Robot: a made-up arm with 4 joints.
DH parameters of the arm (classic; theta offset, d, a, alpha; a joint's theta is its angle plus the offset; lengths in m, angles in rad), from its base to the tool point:
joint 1: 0 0.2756 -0.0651 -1.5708
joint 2: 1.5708 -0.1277 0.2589 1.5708
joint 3: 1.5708 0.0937 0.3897 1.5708
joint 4: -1.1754 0 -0.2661 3.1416
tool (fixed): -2.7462 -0.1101 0 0
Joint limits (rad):
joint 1: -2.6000..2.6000
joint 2: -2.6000..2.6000
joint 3: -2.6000..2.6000
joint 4: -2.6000..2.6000
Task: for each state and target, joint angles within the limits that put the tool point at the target. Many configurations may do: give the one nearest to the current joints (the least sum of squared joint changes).
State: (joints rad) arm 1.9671 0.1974 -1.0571 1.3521
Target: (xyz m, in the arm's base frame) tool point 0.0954 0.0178 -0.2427
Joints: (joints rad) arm 1.9327 0.3972 -0.8386 0.5718
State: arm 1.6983 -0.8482 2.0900 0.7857
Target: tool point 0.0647 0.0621 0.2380
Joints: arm 1.6577 -0.6481 1.9397 1.2493
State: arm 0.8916 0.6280 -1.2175 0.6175
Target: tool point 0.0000 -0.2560 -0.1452
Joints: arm 0.8065 0.5725 -1.1520 1.0485
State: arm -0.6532 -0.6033 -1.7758 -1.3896
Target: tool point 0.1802 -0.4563 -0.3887
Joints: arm -0.7463 -0.2397 -1.5210 -0.8310
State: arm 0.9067 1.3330 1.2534 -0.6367
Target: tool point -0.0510 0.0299 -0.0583
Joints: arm 0.9820 1.3453 1.2844 0.0004
